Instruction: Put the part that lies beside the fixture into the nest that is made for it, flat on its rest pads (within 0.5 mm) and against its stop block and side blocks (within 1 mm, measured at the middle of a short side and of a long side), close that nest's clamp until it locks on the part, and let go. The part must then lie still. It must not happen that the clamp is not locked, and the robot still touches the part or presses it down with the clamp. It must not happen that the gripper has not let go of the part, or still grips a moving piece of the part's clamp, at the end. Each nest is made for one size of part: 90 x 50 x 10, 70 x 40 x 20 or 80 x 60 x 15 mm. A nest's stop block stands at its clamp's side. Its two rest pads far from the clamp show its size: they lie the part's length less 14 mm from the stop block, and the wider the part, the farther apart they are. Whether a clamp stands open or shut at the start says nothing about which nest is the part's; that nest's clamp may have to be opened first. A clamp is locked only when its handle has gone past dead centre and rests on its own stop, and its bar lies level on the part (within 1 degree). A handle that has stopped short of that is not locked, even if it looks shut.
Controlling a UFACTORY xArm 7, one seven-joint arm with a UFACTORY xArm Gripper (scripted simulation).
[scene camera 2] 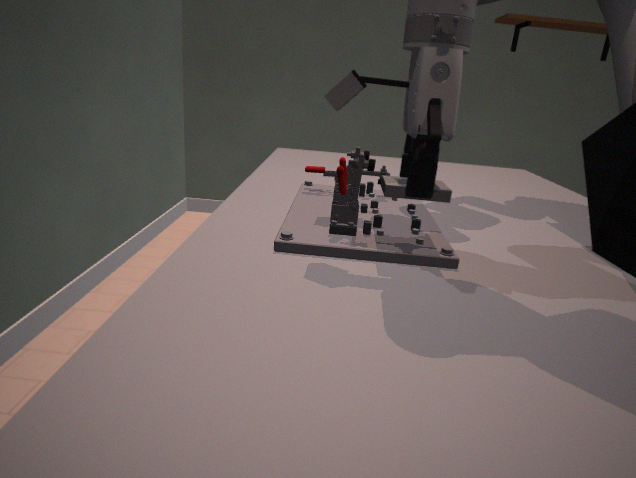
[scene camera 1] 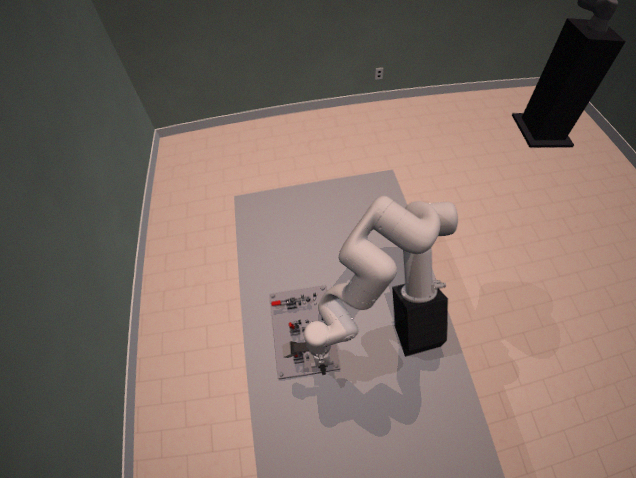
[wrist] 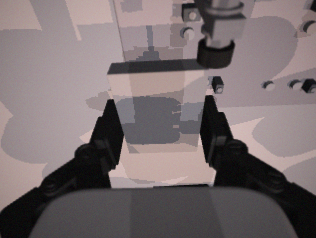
same spot on fixture plate: [scene camera 1: 281, 316] = [scene camera 2: 318, 197]
